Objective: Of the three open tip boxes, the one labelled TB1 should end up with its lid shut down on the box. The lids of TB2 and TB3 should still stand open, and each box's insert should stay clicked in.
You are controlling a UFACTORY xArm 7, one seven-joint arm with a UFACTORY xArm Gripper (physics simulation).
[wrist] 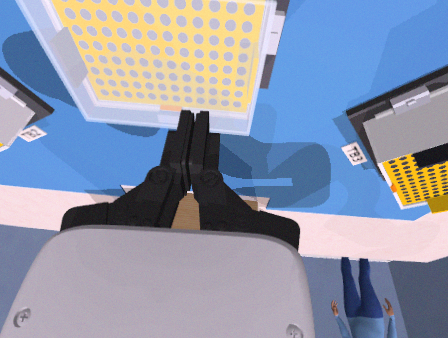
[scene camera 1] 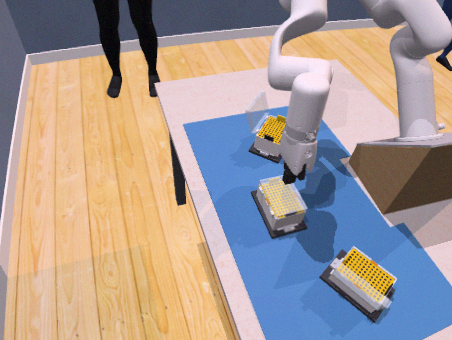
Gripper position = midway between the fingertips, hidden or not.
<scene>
In view: the gripper (scene camera 1: 288, 181) and a blue mat (wrist: 325, 65).
The gripper shows as well in the wrist view (wrist: 197, 127).
</scene>
